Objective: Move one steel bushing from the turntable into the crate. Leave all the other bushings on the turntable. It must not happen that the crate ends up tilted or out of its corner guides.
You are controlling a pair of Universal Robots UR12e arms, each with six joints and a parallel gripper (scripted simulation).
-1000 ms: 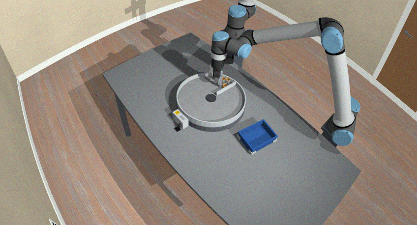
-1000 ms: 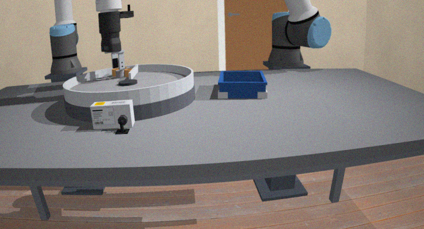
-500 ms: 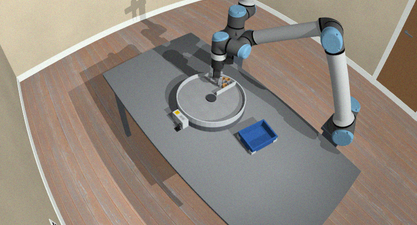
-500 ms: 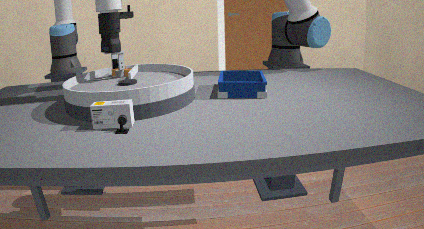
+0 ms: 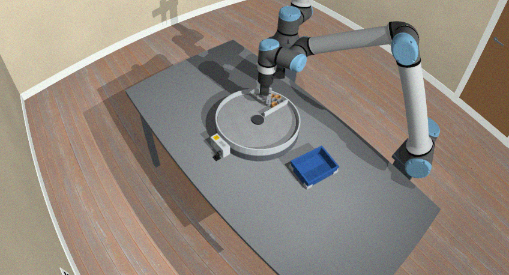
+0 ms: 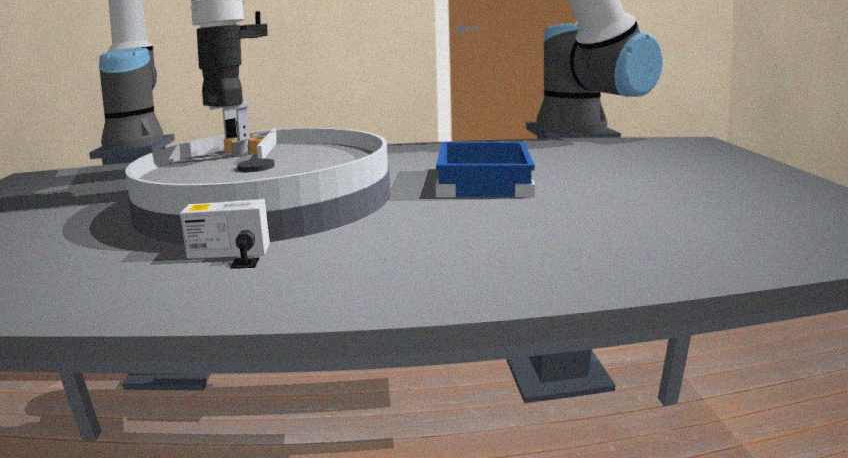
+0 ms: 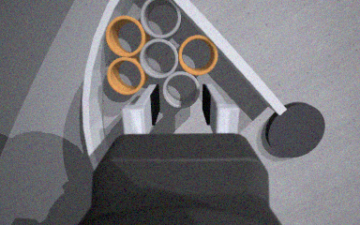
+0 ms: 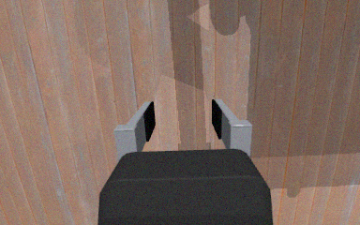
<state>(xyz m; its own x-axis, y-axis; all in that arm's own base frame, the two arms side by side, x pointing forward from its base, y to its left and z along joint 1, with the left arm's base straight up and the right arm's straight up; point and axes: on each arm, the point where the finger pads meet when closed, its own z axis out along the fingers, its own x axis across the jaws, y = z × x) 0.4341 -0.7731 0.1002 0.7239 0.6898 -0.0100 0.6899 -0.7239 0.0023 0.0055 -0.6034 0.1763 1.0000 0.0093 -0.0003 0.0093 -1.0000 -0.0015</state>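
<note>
The blue crate is 20 mm ahead of my left hand, 430 mm to the left of it and 80 mm below it. Also, from my left hand: turntable 110 mm ahead, 70 mm to the left, 50 mm below.
</note>
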